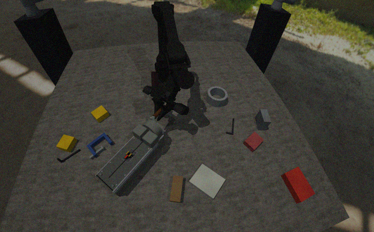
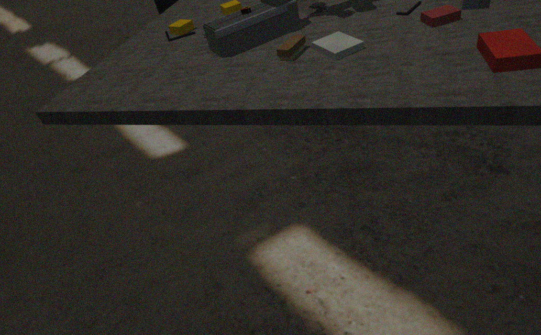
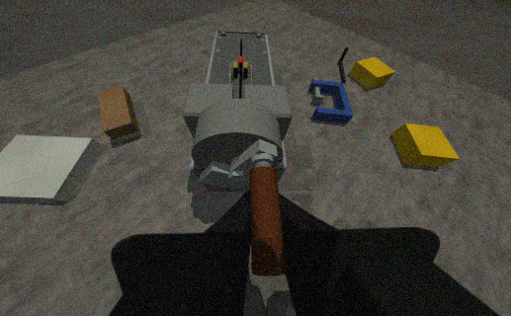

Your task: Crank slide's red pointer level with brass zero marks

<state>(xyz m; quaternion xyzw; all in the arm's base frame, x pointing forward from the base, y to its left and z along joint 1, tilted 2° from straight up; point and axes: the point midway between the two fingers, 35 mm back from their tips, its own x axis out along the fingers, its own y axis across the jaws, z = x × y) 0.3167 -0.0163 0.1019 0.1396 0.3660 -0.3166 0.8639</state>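
Right now the brown crank handle is 30 mm above my gripper tip, 10 mm to the left of it and 10 mm behind it. Round my gripper tip: white plate 230 mm ahead, 170 mm to the left, 80 mm below; then red pointer 150 mm ahead, 100 mm to the right, 10 mm below; then brown block 250 mm ahead, 70 mm below, 60 mm to the left.
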